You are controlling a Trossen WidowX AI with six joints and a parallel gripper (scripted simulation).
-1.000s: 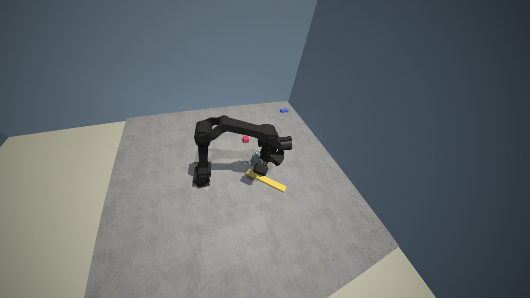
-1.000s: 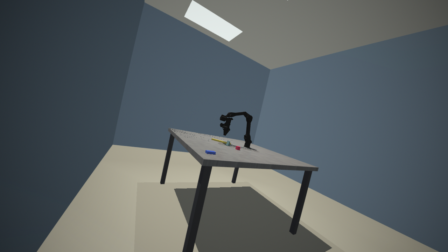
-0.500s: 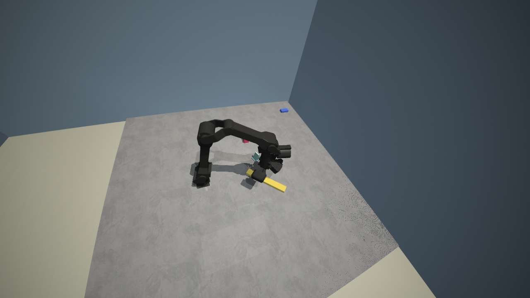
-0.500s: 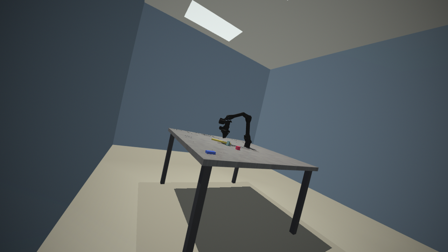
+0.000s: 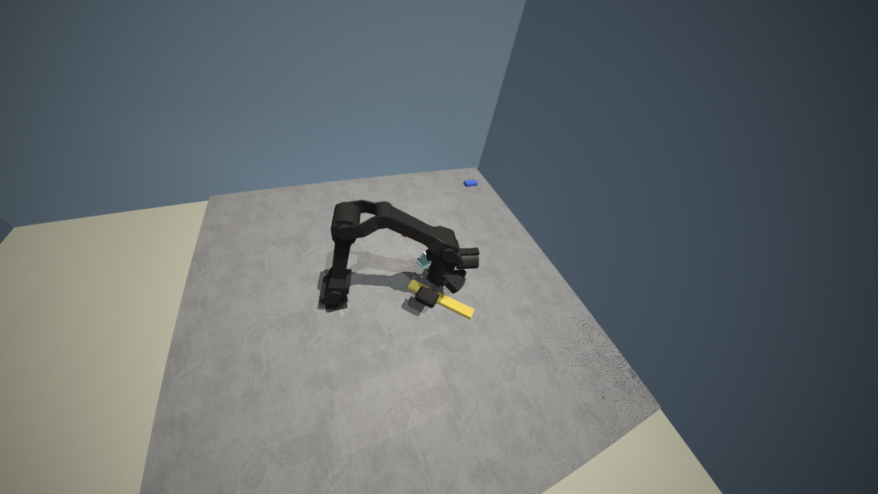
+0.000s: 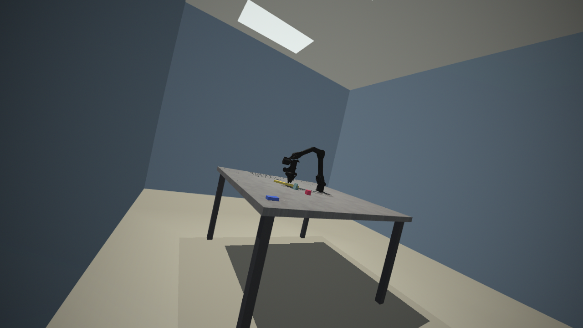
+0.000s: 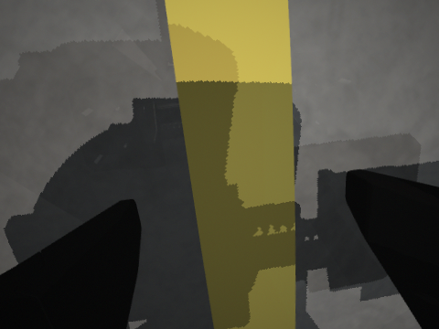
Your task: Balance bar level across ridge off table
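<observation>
My gripper tip is now 2 cm to the left of the yellow bar, 2 cm short of it and 2 cm above it. Round my gripper tip: blue block 57 cm to the left, 43 cm ahead, 2 cm below; then red block 30 cm to the left, 1 cm below.
</observation>
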